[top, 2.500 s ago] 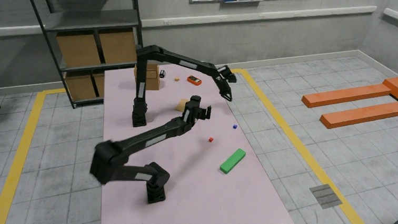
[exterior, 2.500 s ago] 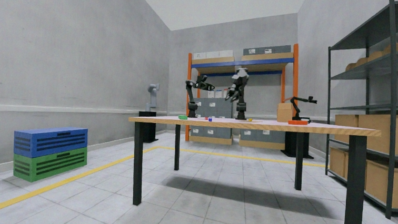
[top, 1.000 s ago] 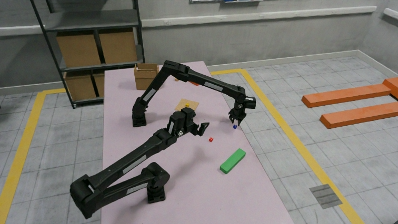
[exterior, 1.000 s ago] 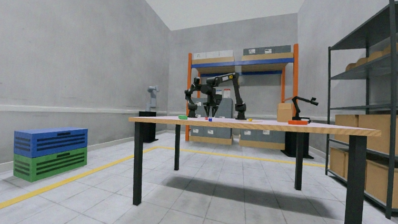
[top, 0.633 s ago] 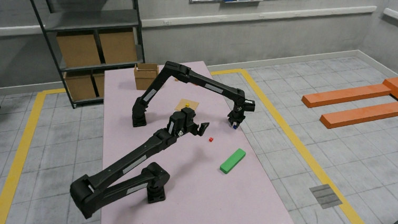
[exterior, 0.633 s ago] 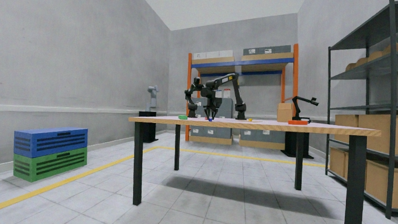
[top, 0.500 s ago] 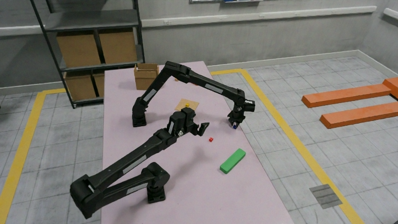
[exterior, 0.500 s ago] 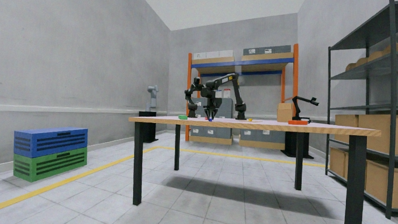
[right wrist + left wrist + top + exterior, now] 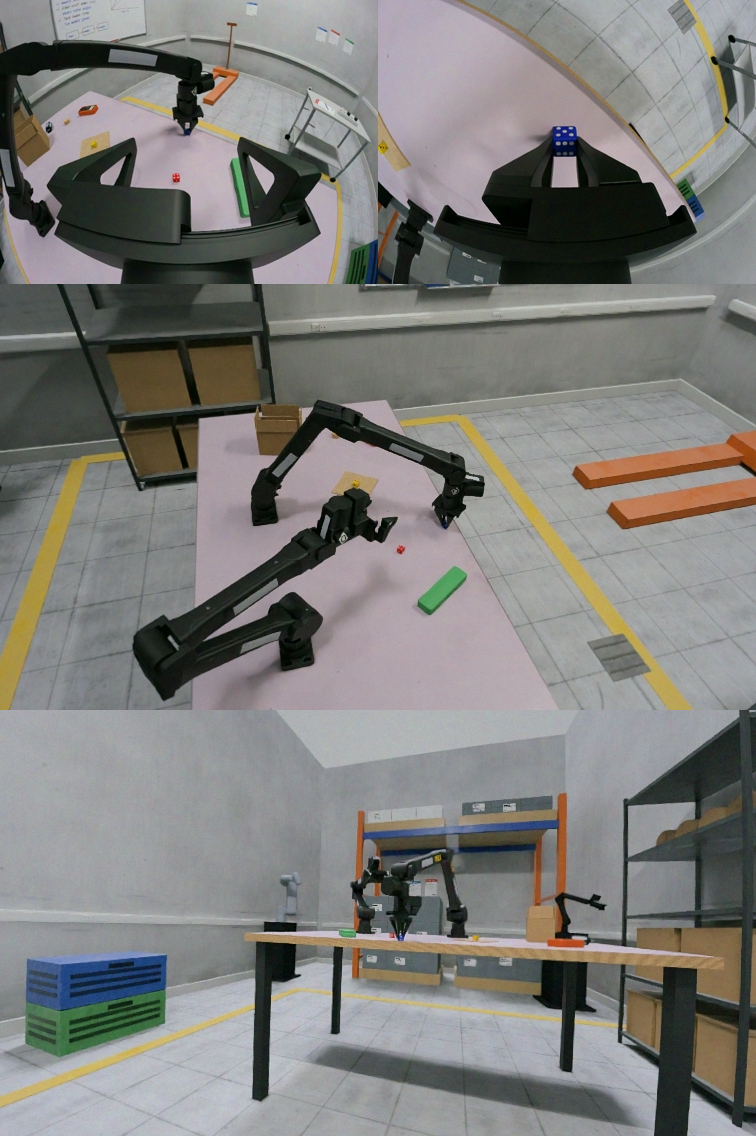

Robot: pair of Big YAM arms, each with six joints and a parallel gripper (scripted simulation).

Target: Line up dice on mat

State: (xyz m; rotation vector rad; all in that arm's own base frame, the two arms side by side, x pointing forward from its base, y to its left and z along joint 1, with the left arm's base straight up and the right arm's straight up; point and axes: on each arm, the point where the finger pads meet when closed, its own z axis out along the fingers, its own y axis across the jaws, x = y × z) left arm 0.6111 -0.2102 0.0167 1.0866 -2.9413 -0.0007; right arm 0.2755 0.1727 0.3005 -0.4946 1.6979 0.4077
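Now: the yellow die 30 cm to the left of my left hand and 24 cm behind it. From my left hand the other things lie so: red die: 19 cm behind, 6 cm to the right, 1 cm below; then green case: 26 cm to the right, 13 cm behind; then blue die: 1 cm below.
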